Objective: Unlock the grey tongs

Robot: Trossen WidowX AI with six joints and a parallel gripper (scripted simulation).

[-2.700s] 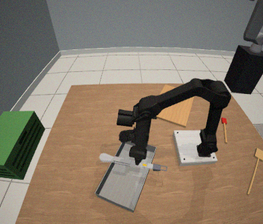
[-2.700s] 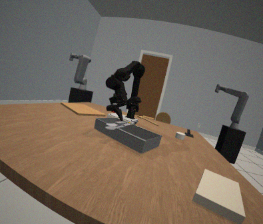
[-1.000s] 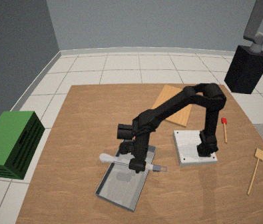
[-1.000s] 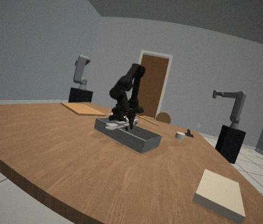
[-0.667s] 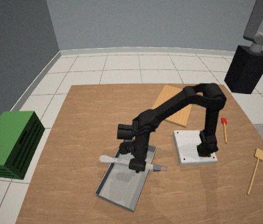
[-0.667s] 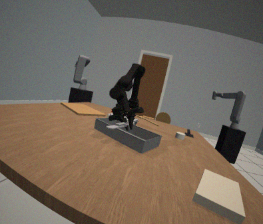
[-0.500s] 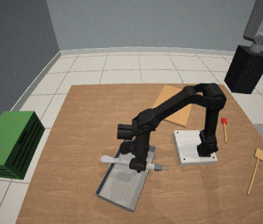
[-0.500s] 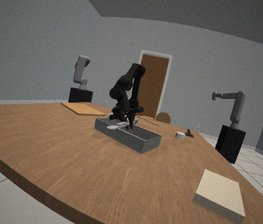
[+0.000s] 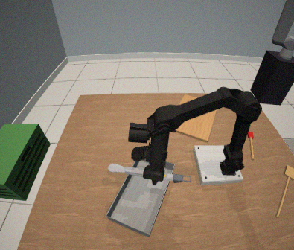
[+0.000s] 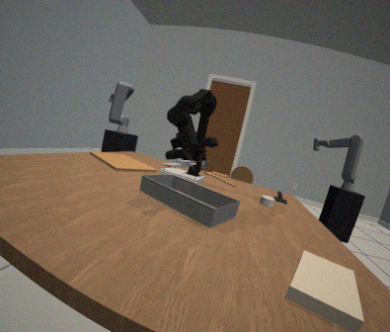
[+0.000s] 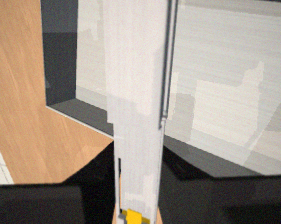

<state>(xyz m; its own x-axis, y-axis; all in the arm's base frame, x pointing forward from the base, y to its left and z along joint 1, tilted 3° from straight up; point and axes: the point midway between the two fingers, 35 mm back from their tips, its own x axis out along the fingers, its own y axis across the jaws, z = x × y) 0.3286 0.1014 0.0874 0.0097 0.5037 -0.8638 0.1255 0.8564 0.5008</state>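
My gripper tip is now 30 mm past the yellow lock piece, 10 mm to the left of it and 30 mm below it. Also, from my gripper tip: beige block: 280 mm ahead, 390 mm to the left, 90 mm below; then grey roasting tin: 40 mm ahead, 80 mm below; then wooden board: 220 mm behind, 510 mm to the right, 100 mm below.
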